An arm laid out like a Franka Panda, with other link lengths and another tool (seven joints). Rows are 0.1 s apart.
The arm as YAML. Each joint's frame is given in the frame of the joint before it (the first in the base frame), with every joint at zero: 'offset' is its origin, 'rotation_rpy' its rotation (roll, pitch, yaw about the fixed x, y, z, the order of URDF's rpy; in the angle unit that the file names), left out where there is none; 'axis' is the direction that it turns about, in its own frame. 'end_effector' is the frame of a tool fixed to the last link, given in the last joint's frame.
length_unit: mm
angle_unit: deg
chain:
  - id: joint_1
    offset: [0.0, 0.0, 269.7]
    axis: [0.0, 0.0, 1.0]
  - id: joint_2
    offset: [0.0, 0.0, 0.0]
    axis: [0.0, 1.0, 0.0]
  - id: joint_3
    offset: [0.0, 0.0, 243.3]
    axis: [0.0, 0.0, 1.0]
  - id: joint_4
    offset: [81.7, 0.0, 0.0]
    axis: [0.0, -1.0, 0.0]
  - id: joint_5
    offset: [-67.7, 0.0, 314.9]
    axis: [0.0, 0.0, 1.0]
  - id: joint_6
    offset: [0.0, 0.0, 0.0]
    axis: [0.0, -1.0, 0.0]
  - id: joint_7
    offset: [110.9, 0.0, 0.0]
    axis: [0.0, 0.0, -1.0]
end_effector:
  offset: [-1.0, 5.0, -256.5]
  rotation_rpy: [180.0, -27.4, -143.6]
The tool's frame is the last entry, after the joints.
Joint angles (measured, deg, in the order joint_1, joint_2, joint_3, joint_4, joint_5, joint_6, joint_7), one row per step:
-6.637, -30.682, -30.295, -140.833, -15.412, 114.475, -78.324
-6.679, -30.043, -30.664, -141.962, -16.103, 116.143, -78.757
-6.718, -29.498, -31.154, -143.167, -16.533, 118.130, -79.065
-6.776, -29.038, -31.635, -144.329, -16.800, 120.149, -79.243
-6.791, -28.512, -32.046, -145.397, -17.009, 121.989, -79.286
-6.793, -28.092, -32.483, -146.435, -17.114, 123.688, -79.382
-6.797, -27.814, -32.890, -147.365, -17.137, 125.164, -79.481
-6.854, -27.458, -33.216, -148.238, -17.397, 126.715, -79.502
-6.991, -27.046, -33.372, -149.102, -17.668, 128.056, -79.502
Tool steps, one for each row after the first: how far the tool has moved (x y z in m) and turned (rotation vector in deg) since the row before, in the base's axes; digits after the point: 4 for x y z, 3 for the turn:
-0.0009, -0.0017, -0.0092, -0.473, 0.325, 0.626
0.0000, -0.0015, -0.0087, -0.296, -0.114, 0.333
0.0005, -0.0012, -0.0078, -0.205, -0.336, 0.119
0.0003, -0.0004, -0.0077, -0.144, -0.213, 0.041
0.0000, 0.0001, -0.0071, -0.014, -0.263, 0.025
-0.0001, 0.0003, -0.0058, 0.060, -0.324, -0.021
0.0000, -0.0005, -0.0055, -0.206, -0.268, 0.031
-0.0007, 0.0002, -0.0059, -0.186, -0.025, 0.091

